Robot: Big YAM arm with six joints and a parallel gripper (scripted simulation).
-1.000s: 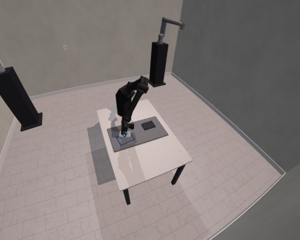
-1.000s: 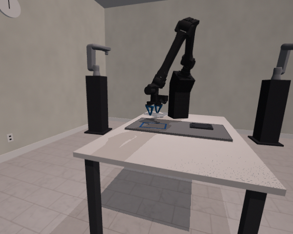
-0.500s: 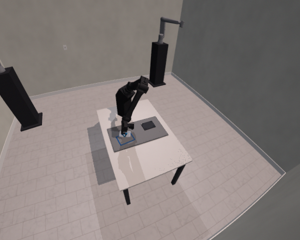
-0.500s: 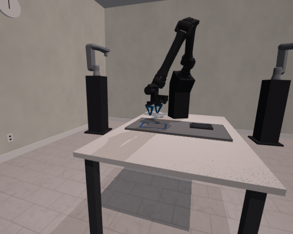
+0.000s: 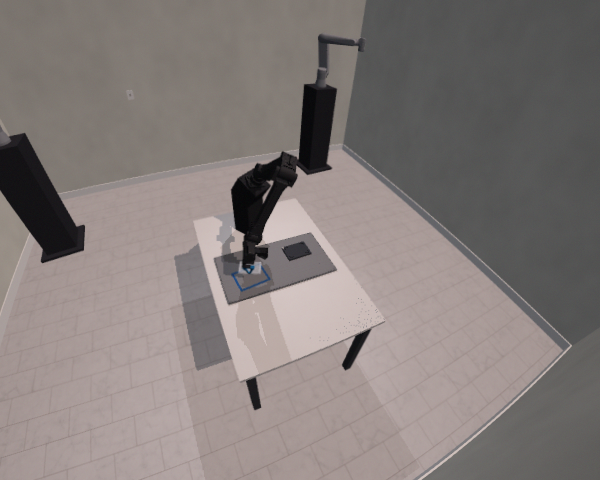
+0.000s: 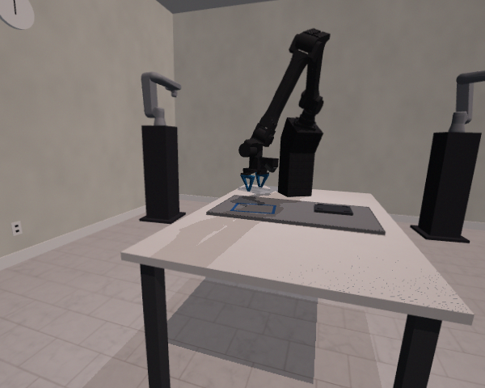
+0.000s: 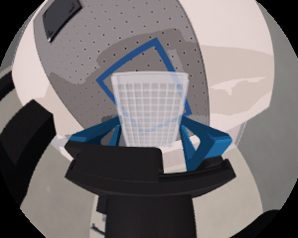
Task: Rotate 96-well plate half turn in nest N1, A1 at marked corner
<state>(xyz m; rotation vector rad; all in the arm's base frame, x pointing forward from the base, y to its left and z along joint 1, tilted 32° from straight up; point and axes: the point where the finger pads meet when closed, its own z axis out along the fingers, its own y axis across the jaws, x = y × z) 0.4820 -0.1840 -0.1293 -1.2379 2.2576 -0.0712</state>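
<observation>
My gripper is now 1 cm above the 96-well plate. The rest, counted from my hand: dark plate nest N1 (7 cm behind, 36 cm to the left, 9 cm below).
</observation>
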